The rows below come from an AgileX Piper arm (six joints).
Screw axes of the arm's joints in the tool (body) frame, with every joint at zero. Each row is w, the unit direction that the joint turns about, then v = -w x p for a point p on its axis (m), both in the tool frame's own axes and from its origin. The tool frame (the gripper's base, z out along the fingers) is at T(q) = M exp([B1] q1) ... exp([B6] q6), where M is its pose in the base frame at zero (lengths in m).
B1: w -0.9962 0 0.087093 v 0 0.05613 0
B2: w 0 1 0 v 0.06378 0 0.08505
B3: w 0 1 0 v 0.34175 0 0.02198
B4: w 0 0 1 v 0 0 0
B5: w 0 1 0 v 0.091 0 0
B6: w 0 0 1 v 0 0 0
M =
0.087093 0 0.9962 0.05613
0 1 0 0
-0.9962 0 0.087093 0.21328
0 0 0 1
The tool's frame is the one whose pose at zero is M.
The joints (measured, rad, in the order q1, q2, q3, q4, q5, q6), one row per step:
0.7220 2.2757 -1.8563 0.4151 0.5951 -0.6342
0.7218 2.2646 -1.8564 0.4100 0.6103 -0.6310
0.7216 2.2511 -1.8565 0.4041 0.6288 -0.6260
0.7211 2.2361 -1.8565 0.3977 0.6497 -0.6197
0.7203 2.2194 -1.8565 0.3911 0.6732 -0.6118
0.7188 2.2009 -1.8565 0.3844 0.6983 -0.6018
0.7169 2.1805 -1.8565 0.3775 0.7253 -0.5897
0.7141 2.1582 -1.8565 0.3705 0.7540 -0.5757
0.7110 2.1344 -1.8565 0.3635 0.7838 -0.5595
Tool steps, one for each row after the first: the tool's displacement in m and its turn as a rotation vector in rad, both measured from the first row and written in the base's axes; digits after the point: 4 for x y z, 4 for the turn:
-0.0014 -0.0011 0.0049 -0.0030 0.0020 0.0048
-0.0032 -0.0025 0.0108 -0.0062 0.0052 0.0096
-0.0052 -0.0042 0.0172 -0.0099 0.0096 0.0140
-0.0075 -0.0063 0.0244 -0.0137 0.0153 0.0177
-0.0098 -0.0089 0.0323 -0.0169 0.0220 0.0194
-0.0124 -0.0120 0.0411 -0.0196 0.0296 0.0196
-0.0150 -0.0157 0.0505 -0.0219 0.0380 0.0178
-0.0179 -0.0199 0.0606 -0.0236 0.0471 0.0140

